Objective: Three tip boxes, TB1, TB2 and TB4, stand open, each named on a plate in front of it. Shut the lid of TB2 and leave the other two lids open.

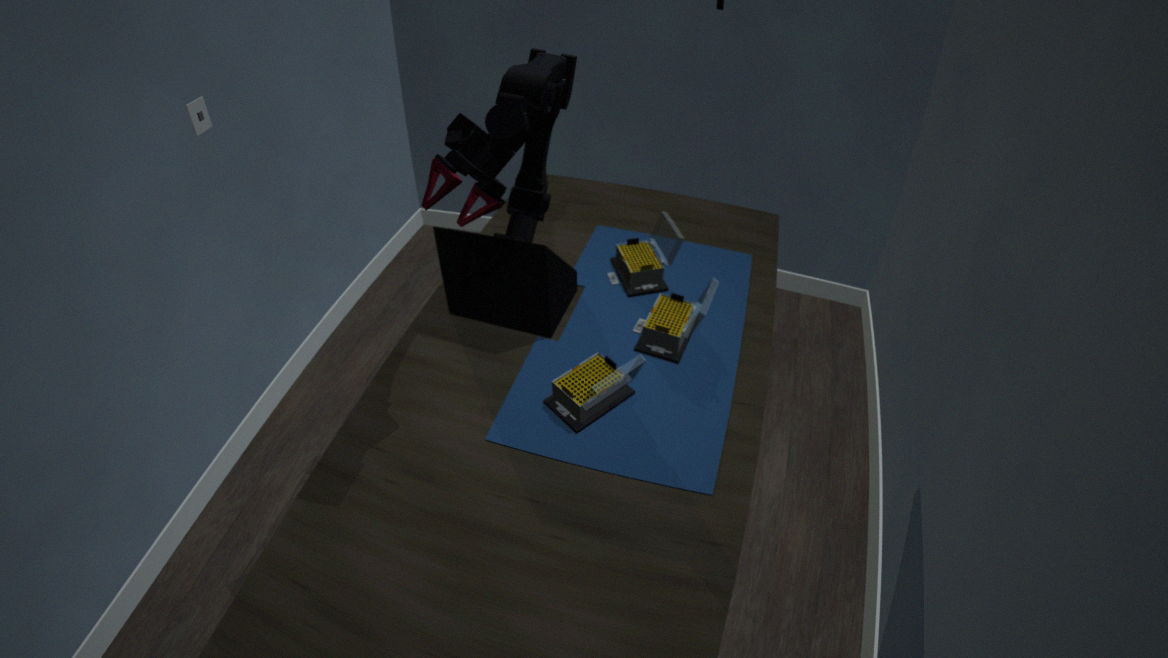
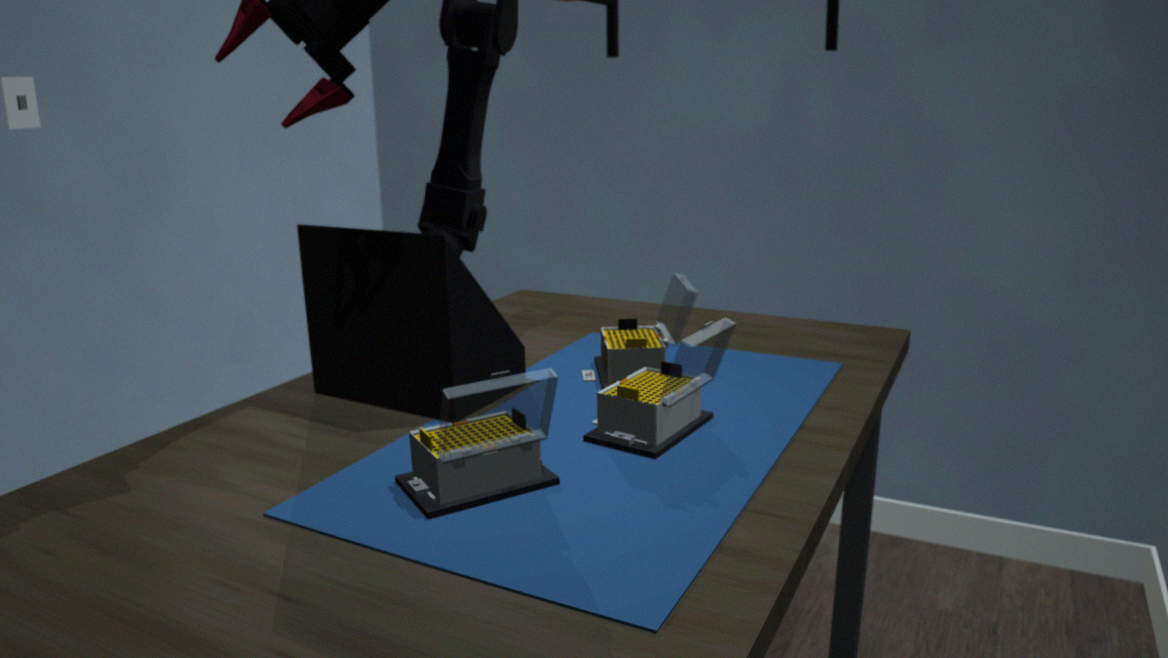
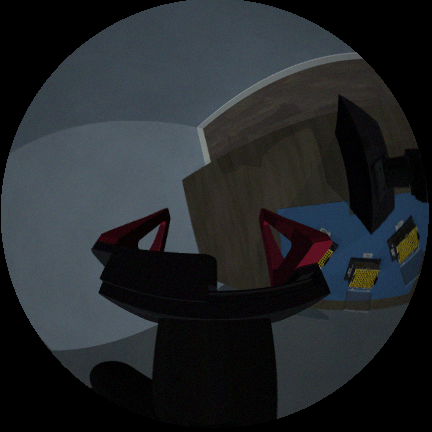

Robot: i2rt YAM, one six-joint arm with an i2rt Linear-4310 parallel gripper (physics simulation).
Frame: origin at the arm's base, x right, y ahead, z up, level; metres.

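Seen in the pictures: gripper, fingertip midpoint: (image 1: 441, 216) (image 2: 250, 94) (image 3: 214, 212); arm's base, origin of the base link: (image 1: 515, 249) (image 2: 422, 281) (image 3: 382, 173).
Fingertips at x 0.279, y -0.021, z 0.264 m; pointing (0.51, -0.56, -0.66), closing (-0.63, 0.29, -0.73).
Pixels of each thing's top centre, then the offset from my fingertips to it. "pt": a spot on its surface instead. Level surfaces: height alone.
- middle box, middle of its top: (image 2: 650, 374) (image 1: 670, 309) (image 3: 364, 281) dz -0.355, dx -0.249, dy +0.372 m
- far box, middle of its top: (image 2: 624, 333) (image 1: 635, 254) dz -0.363, dx -0.445, dy +0.268 m
- middle lid, middle of its top: (image 2: 699, 321) (image 1: 703, 290) (image 3: 358, 310) dz -0.276, dx -0.234, dy +0.437 m
- far lid, surface spot: (image 2: 677, 306) (image 1: 666, 234) pt dz -0.327, dx -0.497, dy +0.337 m
- blue mat, its level: dz -0.430 m
- wooden table, its level: dz -0.432 m
Three tip boxes with yellow racks and clear lids stand on the blue mat: the near box (image 1: 586, 382) (image 2: 490, 474) (image 3: 326, 257), the middle box (image 1: 668, 317) (image 2: 653, 400) (image 3: 364, 278) and the far box (image 1: 639, 259) (image 2: 633, 351) (image 3: 406, 245). The middle lid (image 1: 707, 299) (image 2: 707, 349) and far lid (image 1: 667, 235) (image 2: 677, 306) are raised; the near lid (image 1: 632, 369) (image 2: 537, 400) also stands open. Their name plates are too small to read, so I cannot tell which is TB2. My gripper (image 1: 443, 214) (image 2: 250, 92) (image 3: 214, 212) is open and empty, high above and away from the boxes.
The black arm base (image 1: 498, 282) (image 2: 375, 318) (image 3: 360, 160) stands beside the left edge of the blue mat (image 1: 670, 433) (image 2: 621, 564) (image 3: 337, 220). The mat lies on a wooden table (image 1: 457, 490) (image 2: 163, 531) (image 3: 230, 215). Walls stand around the table.
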